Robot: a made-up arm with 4 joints.
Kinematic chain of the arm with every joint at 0, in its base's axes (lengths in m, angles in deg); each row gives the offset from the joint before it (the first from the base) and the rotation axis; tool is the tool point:
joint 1: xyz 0 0 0.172 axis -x
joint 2: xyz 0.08 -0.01 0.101 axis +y
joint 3: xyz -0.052 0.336 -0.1 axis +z
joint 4: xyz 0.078 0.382 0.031 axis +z
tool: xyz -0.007 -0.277 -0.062
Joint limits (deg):
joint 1: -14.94..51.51
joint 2: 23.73..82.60
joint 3: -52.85..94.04
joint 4: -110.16..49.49
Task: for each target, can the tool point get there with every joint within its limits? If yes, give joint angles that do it. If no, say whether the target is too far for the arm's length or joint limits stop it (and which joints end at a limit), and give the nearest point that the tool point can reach.
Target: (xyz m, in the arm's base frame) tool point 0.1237 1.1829 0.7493
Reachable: no: too far | nearest point -0.0731 0.7791 0.5522 | short by 0.491 m
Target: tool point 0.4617 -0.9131 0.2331
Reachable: no: joint limits stop it (at a limit: joint 1, joint 3, joint 4) | nearest point 0.2148 0.0001 -0.1070 | short by 1.005 m
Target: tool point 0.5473 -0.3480 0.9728
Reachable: no: joint limits stop it (at a limit: joint 1, joint 2, joint 3, joint 4) | nearest point -0.1172 -0.0463 0.7827 | short by 0.754 m
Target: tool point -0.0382 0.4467 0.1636
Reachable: yes | joints 3.18 28.76 34.35 -2.49
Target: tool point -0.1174 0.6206 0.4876
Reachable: yes | joints -4.19 70.78 -3.05 -72.71
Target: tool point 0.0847 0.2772 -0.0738
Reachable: yes | joints 21.38 53.90 -28.48 27.65
